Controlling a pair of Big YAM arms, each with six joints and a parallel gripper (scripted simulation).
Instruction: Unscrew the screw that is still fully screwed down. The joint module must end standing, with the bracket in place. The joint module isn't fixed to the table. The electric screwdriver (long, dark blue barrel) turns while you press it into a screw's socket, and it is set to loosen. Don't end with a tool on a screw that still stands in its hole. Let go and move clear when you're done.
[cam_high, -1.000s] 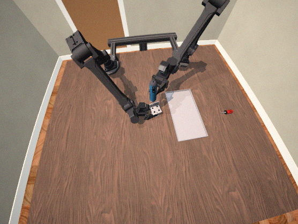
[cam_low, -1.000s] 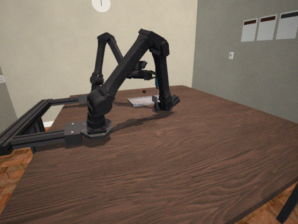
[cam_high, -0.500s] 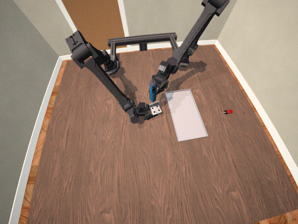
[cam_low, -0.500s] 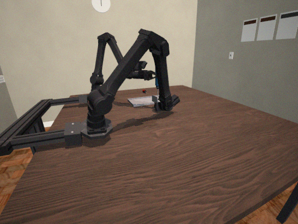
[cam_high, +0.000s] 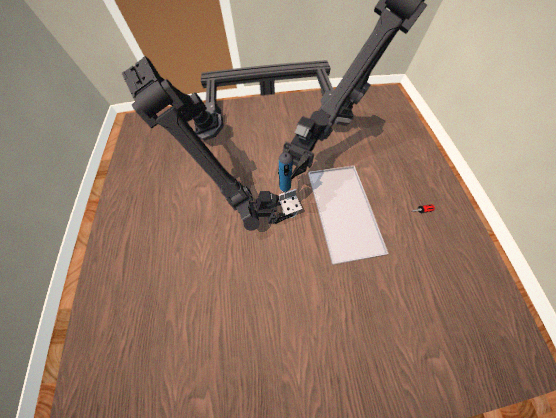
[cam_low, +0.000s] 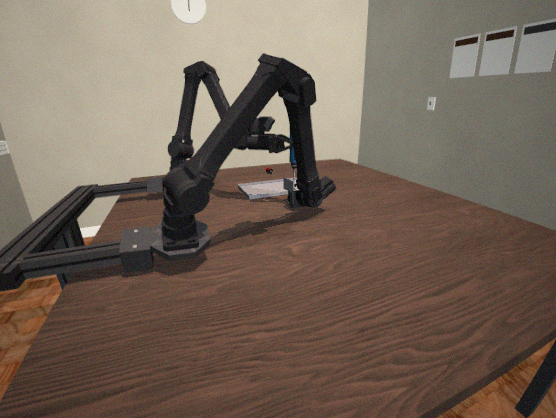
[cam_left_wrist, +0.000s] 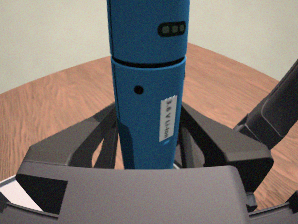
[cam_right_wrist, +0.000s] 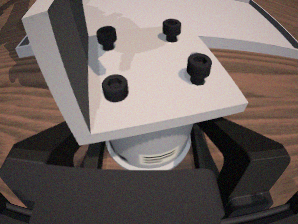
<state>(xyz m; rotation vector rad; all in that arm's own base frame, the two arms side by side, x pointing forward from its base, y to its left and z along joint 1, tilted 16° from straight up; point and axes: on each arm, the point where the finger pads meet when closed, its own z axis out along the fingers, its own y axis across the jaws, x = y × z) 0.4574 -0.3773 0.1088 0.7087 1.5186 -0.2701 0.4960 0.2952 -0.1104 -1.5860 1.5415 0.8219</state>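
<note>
Right now the joint module body is 10 mm above my right hand. From my right hand the other things lie so: bracket 50 mm above; flat tray 30 mm ahead, 230 mm to the left, 20 mm below; small red-handled screwdriver 70 mm ahead, 570 mm to the left, 10 mm below.
</note>
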